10 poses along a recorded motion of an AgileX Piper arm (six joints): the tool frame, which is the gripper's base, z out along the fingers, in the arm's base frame.
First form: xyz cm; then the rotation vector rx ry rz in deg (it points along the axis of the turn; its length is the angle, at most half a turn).
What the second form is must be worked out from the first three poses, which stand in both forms.
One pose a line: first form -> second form
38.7 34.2 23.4 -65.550 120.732 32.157 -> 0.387 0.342 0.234 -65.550 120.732 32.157
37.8 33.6 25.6 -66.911 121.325 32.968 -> 0.378 0.336 0.256 -66.911 121.325 32.968
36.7 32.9 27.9 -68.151 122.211 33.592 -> 0.367 0.329 0.279 -68.151 122.211 33.592
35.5 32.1 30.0 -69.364 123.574 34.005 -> 0.355 0.321 0.300 -69.364 123.574 34.005
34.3 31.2 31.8 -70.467 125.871 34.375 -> 0.343 0.312 0.318 -70.467 125.871 34.375
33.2 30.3 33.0 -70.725 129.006 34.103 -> 0.332 0.303 0.330 -70.725 129.006 34.103
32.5 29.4 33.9 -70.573 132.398 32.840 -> 0.325 0.294 0.339 -70.573 132.398 32.840
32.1 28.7 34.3 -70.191 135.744 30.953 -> 0.321 0.287 0.343 -70.191 135.744 30.953
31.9 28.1 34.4 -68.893 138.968 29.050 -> 0.319 0.281 0.344 -68.893 138.968 29.050
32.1 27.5 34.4 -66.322 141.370 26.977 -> 0.321 0.275 0.344 -66.322 141.370 26.977
